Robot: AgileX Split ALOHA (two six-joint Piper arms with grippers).
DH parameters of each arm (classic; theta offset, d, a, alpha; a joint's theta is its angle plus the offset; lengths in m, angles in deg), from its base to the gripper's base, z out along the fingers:
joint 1: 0 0.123 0 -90
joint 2: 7.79 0 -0.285 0
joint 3: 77.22 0 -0.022 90
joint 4: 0 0.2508 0 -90
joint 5: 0 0 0.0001 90
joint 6: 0 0.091 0 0
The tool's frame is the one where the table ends.
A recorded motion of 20 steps. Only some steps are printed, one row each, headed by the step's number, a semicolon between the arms.
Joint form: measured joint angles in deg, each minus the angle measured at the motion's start. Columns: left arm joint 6, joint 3, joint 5, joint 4, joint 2, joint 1; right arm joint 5, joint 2, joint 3, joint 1, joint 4, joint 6.
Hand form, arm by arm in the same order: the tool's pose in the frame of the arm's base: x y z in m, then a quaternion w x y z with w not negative. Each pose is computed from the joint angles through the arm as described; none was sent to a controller.
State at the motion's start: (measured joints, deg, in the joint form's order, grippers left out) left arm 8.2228 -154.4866 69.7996 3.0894 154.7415 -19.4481; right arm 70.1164 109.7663 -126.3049 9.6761 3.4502 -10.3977
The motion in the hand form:
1: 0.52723 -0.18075 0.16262 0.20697 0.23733 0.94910 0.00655; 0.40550 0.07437 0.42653 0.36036 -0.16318 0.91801 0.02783
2: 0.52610 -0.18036 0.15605 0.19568 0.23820 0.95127 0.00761; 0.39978 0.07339 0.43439 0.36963 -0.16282 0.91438 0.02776
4: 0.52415 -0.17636 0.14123 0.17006 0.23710 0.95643 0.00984; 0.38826 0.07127 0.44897 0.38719 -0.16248 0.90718 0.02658
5: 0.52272 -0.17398 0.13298 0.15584 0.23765 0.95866 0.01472; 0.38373 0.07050 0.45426 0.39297 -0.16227 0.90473 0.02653
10: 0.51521 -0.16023 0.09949 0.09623 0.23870 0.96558 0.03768; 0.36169 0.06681 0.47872 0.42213 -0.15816 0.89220 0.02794
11: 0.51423 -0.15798 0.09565 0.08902 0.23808 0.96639 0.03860; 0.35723 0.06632 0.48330 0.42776 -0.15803 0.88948 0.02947
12: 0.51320 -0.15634 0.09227 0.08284 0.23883 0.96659 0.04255; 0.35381 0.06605 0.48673 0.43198 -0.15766 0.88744 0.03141
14: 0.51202 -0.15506 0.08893 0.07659 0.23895 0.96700 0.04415; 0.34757 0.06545 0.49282 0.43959 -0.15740 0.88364 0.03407
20: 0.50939 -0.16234 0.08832 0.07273 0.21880 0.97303 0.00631; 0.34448 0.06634 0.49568 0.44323 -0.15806 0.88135 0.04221
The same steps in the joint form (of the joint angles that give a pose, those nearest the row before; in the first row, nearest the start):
1: 0.00 1.22 0.00 0.00 0.00 0.05; 0.08 -0.92 0.01 0.00 0.00 0.00
2: 0.00 2.66 -0.05 0.00 -0.06 0.05; 0.03 -2.01 0.00 0.00 0.00 0.00
4: 0.00 5.66 -0.07 -0.07 -0.05 0.39; -0.12 -4.17 0.15 0.00 -0.10 -0.06
5: 0.00 7.36 -0.07 0.33 -0.05 0.51; -0.06 -4.97 0.17 0.00 -0.10 -0.06
10: 0.00 14.42 -0.07 2.35 -0.06 1.31; -0.05 -8.70 0.21 0.00 -0.06 0.30
11: 0.06 15.24 -0.07 2.37 -0.06 1.50; -0.05 -9.42 0.21 0.00 0.13 0.30
12: 0.06 15.98 -0.07 2.79 -0.05 1.57; -0.04 -9.95 0.21 0.00 0.33 0.34
14: 0.06 16.72 -0.07 2.92 -0.06 1.64; -0.04 -10.93 0.21 0.00 0.64 0.36
20: -1.24 16.75 0.00 -1.51 -0.06 1.52; -0.08 -11.37 0.21 0.00 1.58 0.36

